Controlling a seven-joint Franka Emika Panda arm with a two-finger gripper.
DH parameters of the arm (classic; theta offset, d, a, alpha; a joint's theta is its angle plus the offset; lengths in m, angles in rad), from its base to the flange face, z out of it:
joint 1: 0 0.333 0 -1.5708
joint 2: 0 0 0 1.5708
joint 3: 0 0.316 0.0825 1.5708
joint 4: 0 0 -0.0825 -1.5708
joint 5: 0 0.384 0 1.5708
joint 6: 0 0 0.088 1.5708
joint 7: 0 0.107 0 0
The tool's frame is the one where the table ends.
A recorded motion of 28 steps. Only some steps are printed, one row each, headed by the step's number.
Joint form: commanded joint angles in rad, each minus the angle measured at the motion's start. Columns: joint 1, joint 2, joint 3, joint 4, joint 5, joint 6, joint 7.
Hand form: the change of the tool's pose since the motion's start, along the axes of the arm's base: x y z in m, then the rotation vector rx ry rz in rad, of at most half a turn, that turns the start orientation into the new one. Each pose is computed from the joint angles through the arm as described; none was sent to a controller.
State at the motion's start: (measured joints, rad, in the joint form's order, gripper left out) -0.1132 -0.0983 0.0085 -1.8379 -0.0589 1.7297 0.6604
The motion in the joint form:
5: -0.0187 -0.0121 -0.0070 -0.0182 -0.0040 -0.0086 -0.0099
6: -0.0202 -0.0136 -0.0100 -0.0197 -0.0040 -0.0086 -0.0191
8: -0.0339 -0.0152 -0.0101 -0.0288 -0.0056 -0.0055 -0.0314
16: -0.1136 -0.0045 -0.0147 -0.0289 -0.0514 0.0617 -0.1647
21: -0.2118 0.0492 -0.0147 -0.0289 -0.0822 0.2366 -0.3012
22: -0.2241 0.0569 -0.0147 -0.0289 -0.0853 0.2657 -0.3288
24: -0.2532 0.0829 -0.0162 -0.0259 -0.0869 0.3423 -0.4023
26: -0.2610 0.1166 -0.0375 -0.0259 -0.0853 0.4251 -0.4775
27: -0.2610 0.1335 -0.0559 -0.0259 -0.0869 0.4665 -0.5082
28: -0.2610 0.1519 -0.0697 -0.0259 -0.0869 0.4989 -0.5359
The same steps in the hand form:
5: -0.0072 -0.0134 -0.0030 -0.0014 0.0156 -0.0156
6: -0.0080 -0.0157 -0.0030 -0.0008 0.0160 -0.0109
8: -0.0100 -0.0229 -0.0062 -0.0013 0.0213 -0.0120
16: -0.0103 -0.0718 -0.0057 -0.0527 -0.0147 0.0503
21: 0.0019 -0.1309 -0.0180 -0.1194 -0.1035 0.1134
22: 0.0037 -0.1386 -0.0194 -0.1311 -0.1184 0.1326
24: 0.0094 -0.1580 -0.0246 -0.1581 -0.1558 0.1838
26: 0.0160 -0.1772 -0.0353 -0.1847 -0.1881 0.2376
27: 0.0178 -0.1890 -0.0406 -0.2018 -0.2026 0.2549
28: 0.0201 -0.1981 -0.0479 -0.2128 -0.2088 0.2724

